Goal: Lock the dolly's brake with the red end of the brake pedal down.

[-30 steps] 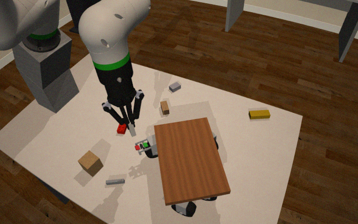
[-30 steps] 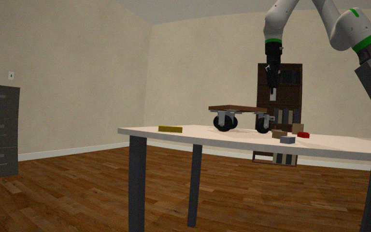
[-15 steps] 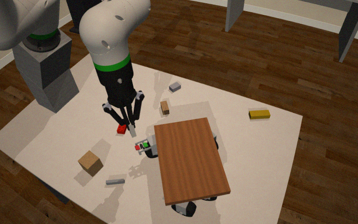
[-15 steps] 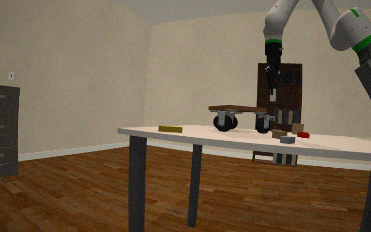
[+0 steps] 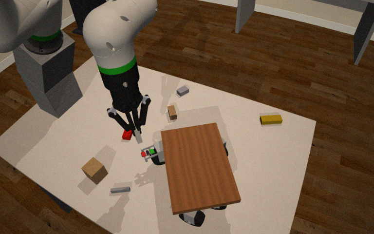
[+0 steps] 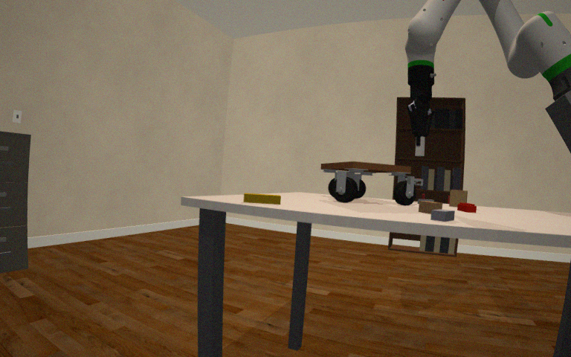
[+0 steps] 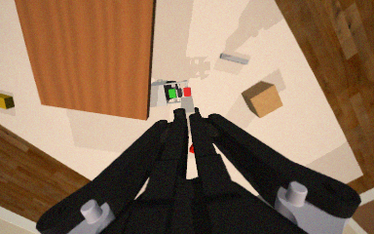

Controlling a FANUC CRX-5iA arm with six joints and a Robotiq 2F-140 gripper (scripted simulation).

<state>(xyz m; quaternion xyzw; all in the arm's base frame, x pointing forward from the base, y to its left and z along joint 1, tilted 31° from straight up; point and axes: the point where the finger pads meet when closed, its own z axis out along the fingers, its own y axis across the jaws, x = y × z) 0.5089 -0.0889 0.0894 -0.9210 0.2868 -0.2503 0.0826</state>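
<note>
The brake pedal lies 1 cm ahead of my hand, 1 cm to the left of it and 12 cm below it. Also, from my hand: grey bar 3 cm behind, 13 cm to the right, 19 cm below; tan cube 15 cm behind, 12 cm to the right, 17 cm below; red brick 16 cm behind, 9 cm to the left, 18 cm below.
</note>
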